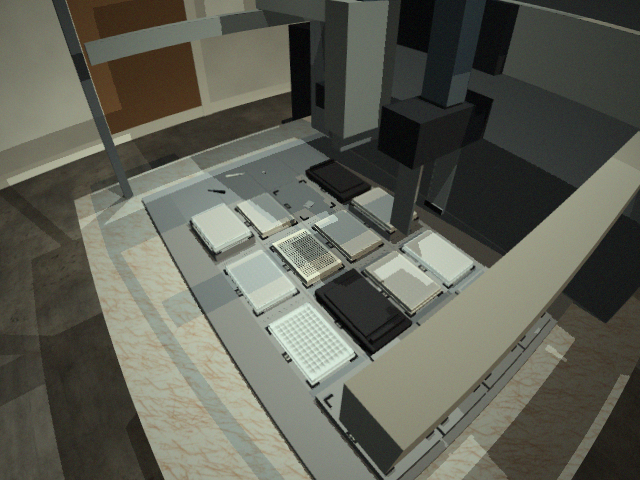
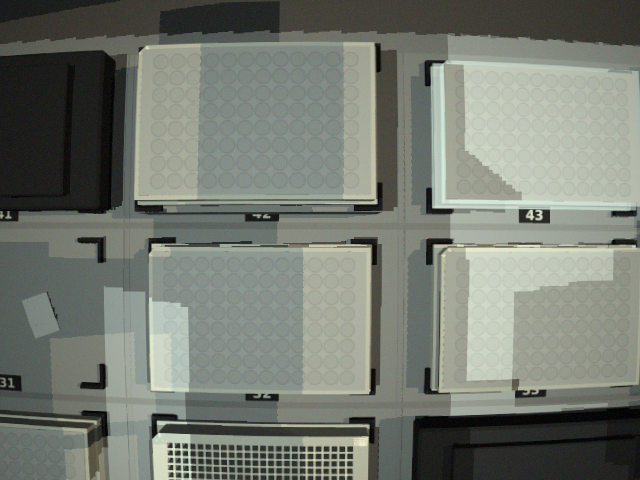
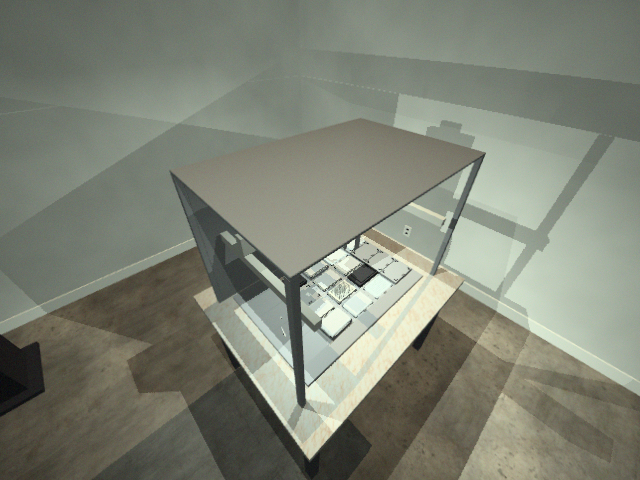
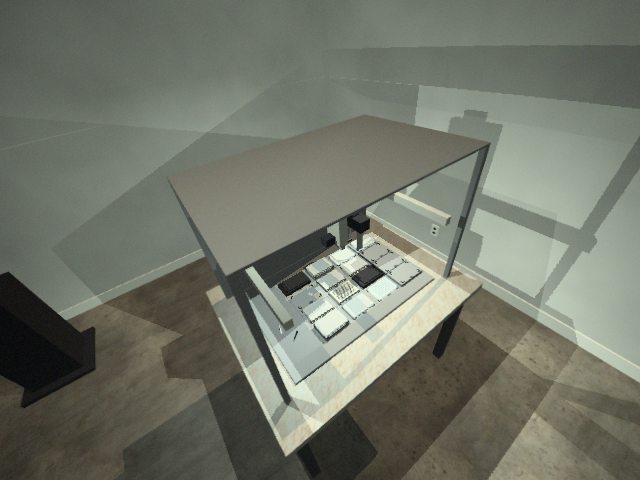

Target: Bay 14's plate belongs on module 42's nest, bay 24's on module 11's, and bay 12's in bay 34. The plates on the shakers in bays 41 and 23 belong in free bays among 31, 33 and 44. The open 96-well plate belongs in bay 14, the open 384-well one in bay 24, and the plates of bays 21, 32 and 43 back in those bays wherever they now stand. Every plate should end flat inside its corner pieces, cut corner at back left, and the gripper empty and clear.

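My gripper is open and empty; its two jaws stand apart above the back of the deck near bays 42 and 43. Plate 42 stands on its module, cut corner back left. Plate 43, plate 32 and plate 33 lie inside corner pieces. Shaker 41 and shaker 23 show bare black tops. The open 384-well plate is in bay 22, the open 96-well plate in bay 13.
Plate 21, plate 12 and the plate on module 11 stand left. Bay 31 holds a small loose scrap. The parked pipetting stage stands behind. A beige bar hides much of the right-hand bays.
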